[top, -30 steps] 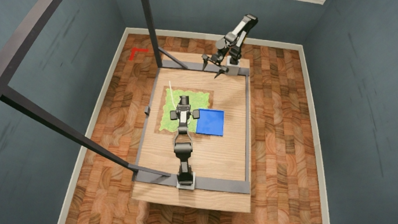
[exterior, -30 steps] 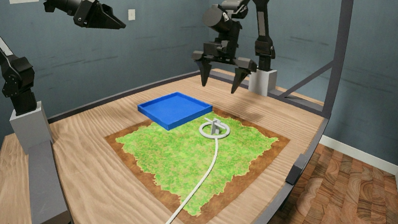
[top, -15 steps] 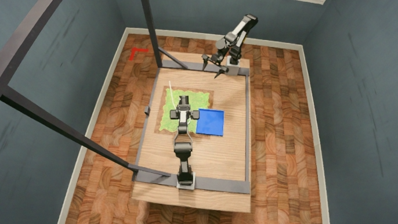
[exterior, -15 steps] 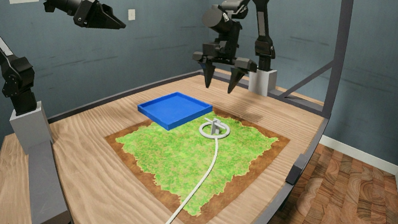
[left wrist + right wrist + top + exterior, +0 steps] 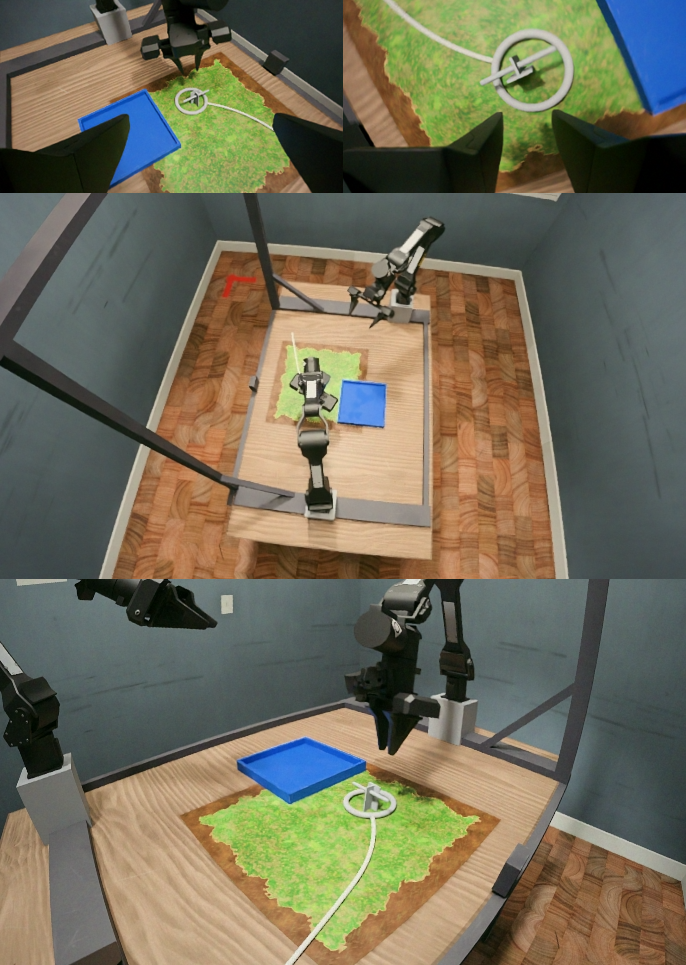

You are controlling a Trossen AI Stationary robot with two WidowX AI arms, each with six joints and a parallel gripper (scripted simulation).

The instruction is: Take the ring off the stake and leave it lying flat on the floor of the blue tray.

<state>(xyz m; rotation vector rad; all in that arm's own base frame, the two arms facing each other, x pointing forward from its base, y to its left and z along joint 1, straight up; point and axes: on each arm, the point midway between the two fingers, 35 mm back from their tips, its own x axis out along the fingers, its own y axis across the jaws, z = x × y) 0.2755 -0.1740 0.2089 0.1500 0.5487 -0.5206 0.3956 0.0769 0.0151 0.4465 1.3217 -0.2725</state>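
Right now my right hand is 1 cm past the grey stake, 4 cm to the right of it and 10 cm above it. The rest, counted from my right hand: ring (3 cm to the left, 12 cm below); blue tray (18 cm ahead, 9 cm to the left, 12 cm below); green grass mat (3 cm behind, 11 cm to the left, 14 cm below).
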